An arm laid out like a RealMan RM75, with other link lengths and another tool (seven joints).
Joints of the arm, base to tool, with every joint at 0 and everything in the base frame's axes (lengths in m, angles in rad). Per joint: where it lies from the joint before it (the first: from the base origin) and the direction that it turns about. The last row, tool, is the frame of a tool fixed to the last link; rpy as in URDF.
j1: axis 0 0 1 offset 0 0 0.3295
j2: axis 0 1 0 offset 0 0 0
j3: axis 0 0 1 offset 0 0 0.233
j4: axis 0 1 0 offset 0 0 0
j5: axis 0 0 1 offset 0 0 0.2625
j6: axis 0 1 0 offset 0 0 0
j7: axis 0 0 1 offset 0 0 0.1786
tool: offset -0.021 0.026 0.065 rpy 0.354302 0 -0.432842
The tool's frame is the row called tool.
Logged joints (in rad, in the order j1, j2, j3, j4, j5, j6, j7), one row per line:
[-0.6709 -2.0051 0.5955 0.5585 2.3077 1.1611 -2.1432]
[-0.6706 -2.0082 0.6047 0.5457 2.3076 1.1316 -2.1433]
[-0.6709 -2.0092 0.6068 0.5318 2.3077 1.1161 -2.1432]
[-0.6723 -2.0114 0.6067 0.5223 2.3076 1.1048 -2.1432]
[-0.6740 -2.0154 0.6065 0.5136 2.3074 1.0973 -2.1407]
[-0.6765 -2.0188 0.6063 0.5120 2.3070 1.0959 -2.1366]
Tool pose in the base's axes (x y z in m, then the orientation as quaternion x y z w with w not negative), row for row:
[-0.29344 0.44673 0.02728 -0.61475 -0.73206 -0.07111 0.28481]
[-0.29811 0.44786 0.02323 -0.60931 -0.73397 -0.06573 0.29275]
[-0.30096 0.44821 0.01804 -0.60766 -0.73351 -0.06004 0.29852]
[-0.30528 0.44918 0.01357 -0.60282 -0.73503 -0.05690 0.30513]
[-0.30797 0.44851 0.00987 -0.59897 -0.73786 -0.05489 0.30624]
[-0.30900 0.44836 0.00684 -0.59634 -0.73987 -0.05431 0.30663]
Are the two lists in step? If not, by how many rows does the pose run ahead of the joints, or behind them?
The pose runs 2 rows behind the joints: the pose in row i belongs to the joints in row i - 2.
